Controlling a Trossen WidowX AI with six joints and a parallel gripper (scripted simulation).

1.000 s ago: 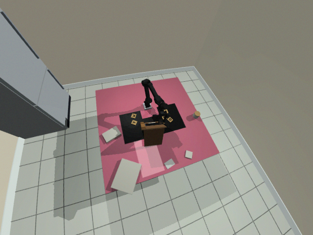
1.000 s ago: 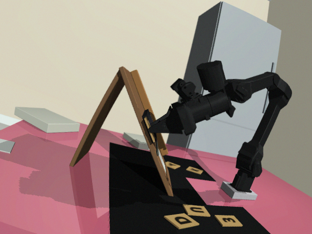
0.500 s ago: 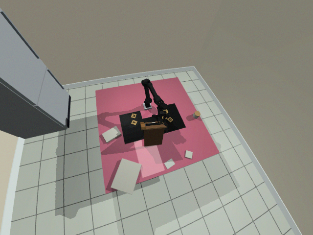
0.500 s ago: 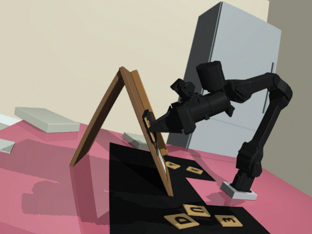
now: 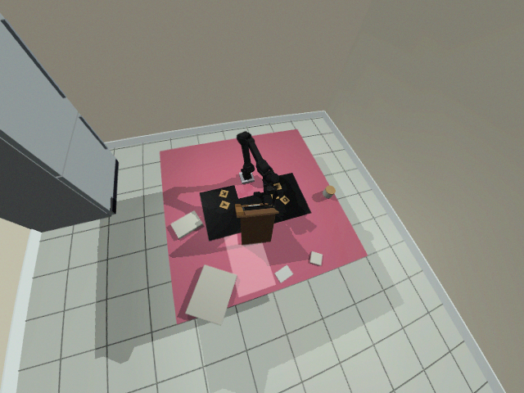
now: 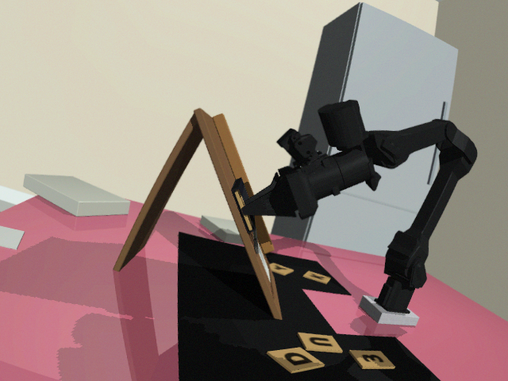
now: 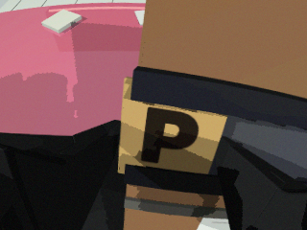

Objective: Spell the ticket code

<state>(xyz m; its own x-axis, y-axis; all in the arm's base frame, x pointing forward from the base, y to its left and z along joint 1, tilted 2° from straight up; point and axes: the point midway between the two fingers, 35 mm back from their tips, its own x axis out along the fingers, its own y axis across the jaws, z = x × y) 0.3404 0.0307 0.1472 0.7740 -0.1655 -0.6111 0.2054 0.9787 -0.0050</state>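
The white ticket is 9 cm below my gripper tip, 7 cm to the right of it and 7 cm behind it. Also, from my gripper tip: black mat 16 cm below, 16 cm behind, 3 cm to the right.
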